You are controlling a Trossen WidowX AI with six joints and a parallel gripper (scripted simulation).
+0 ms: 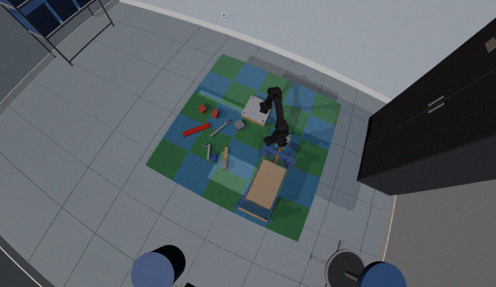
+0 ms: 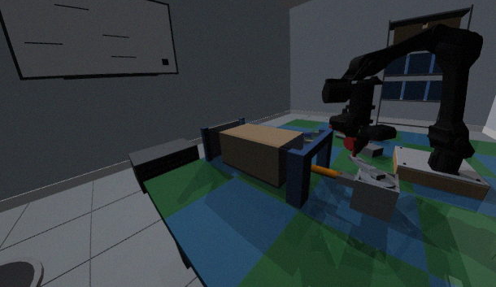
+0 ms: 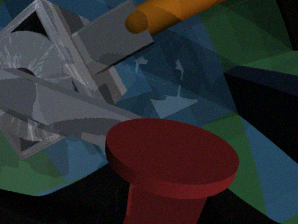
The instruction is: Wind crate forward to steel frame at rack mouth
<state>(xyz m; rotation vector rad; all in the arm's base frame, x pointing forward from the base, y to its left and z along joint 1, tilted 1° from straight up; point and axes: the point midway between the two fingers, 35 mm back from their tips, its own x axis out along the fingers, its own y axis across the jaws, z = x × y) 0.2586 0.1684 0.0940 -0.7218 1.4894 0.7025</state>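
The grey crank arm lies 3 cm behind my gripper tip, 3 cm to the left of it and 1 cm below it. From my gripper tip the other things lie so: red knob (2 cm above); blue steel frame (9 cm ahead, 7 cm to the left, 1 cm below); grey winch (8 cm behind, 7 cm to the left, 8 cm below).
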